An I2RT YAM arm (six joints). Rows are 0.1 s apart.
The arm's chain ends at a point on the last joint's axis. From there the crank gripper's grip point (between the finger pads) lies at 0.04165 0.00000 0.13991 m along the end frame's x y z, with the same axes.
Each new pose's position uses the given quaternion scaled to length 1; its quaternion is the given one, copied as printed.
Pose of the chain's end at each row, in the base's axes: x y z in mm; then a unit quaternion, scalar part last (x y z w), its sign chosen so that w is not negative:
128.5 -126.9 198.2 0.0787 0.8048 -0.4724 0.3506
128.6 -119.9 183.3 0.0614 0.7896 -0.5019 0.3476
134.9 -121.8 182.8 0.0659 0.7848 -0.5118 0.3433
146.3 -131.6 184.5 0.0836 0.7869 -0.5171 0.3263
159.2 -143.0 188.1 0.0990 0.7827 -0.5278 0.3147
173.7 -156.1 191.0 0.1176 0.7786 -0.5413 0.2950
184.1 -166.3 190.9 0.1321 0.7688 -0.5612 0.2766
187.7 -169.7 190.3 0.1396 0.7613 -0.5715 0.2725
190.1 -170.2 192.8 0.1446 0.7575 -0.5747 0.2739
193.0 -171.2 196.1 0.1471 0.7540 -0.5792 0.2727
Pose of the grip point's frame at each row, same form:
166.2 -249.5 128.5 0.0787 0.8048 -0.4724 0.3506
165.5 -247.3 122.3 0.0614 0.7896 -0.5019 0.3476
169.4 -250.8 123.9 0.0659 0.7848 -0.5118 0.3433
173.8 -261.7 124.2 0.0836 0.7869 -0.5171 0.3263
180.9 -274.7 129.0 0.0990 0.7827 -0.5278 0.3147
186.9 -289.4 133.0 0.1176 0.7786 -0.5413 0.2950
189.0 -301.7 136.6 0.1321 0.7688 -0.5612 0.2766
189.6 -306.2 138.6 0.1396 0.7613 -0.5715 0.2725
191.2 -307.1 142.1 0.1446 0.7575 -0.5747 0.2739
193.0 -308.5 146.6 0.1471 0.7540 -0.5792 0.2727

